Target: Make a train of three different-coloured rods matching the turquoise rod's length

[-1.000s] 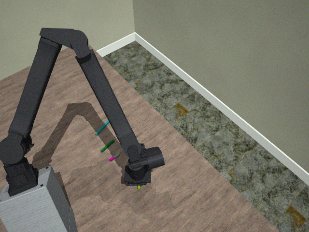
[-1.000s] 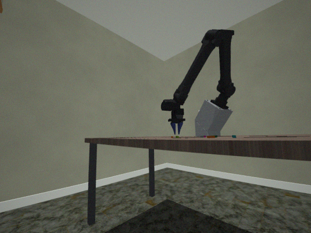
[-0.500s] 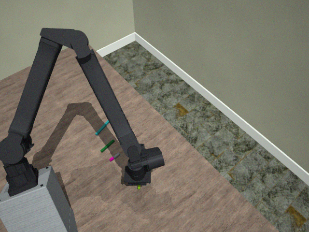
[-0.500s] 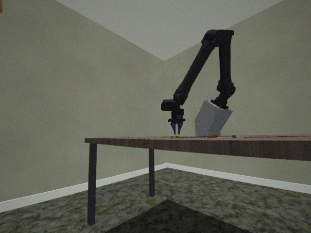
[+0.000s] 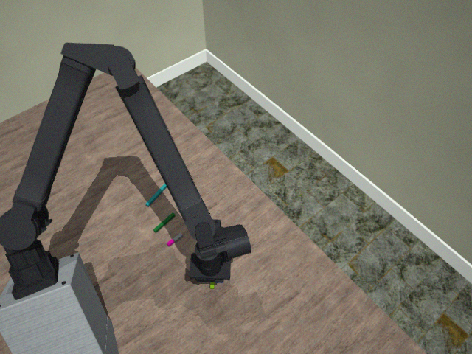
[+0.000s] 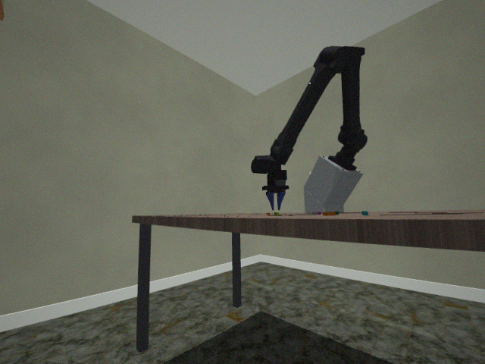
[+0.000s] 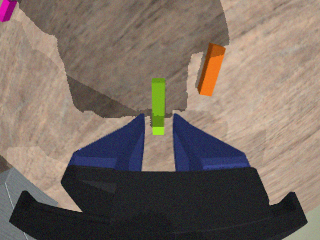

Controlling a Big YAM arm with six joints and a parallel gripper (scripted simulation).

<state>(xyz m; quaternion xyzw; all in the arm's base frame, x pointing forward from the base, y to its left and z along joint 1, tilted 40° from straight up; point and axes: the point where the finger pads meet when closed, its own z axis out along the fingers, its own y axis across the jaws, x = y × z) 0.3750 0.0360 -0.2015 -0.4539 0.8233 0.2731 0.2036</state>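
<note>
Now: the lime rod 20 mm below my hand. Also, from my hand: grey rod: 30 mm behind, 170 mm to the left, 20 mm below; then magenta rod: 60 mm behind, 160 mm to the left, 20 mm below; then green rod: 50 mm behind, 230 mm to the left, 20 mm below.
</note>
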